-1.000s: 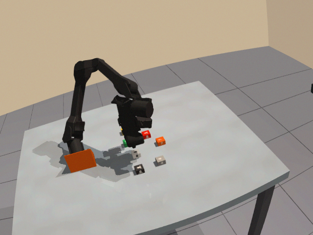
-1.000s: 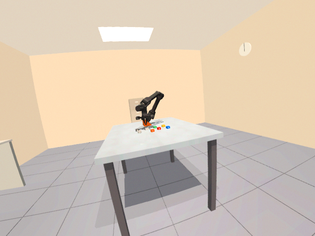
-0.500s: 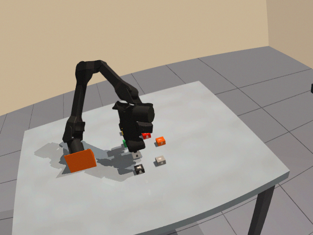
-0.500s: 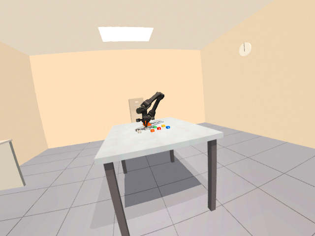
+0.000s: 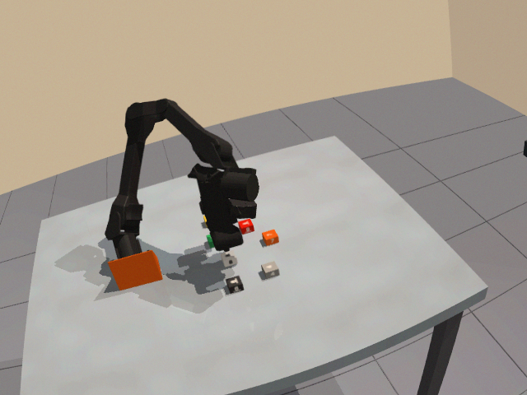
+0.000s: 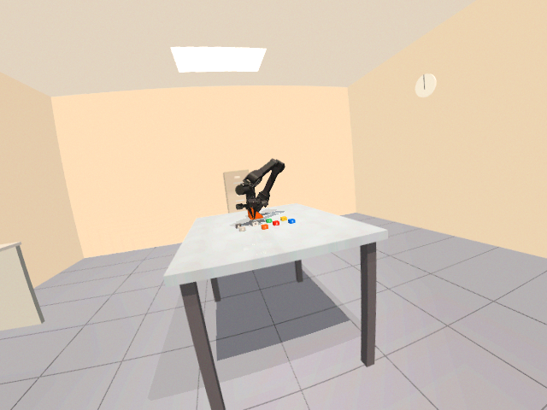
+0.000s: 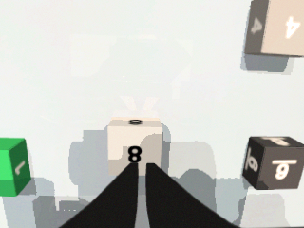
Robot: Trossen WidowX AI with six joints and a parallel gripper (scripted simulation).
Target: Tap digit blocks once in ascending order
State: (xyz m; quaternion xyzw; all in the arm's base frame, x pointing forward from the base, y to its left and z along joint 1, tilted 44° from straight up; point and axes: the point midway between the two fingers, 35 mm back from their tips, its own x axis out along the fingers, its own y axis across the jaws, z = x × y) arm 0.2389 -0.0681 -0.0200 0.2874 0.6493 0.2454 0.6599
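The white block is 3 cm below my gripper tip. From my gripper tip the other things lie so: grey block (8 cm to the right, 7 cm ahead, 3 cm below); then green block (9 cm to the left, 3 cm below, 1 cm behind); then dark block (9 cm to the right, 3 cm below, 2 cm behind).
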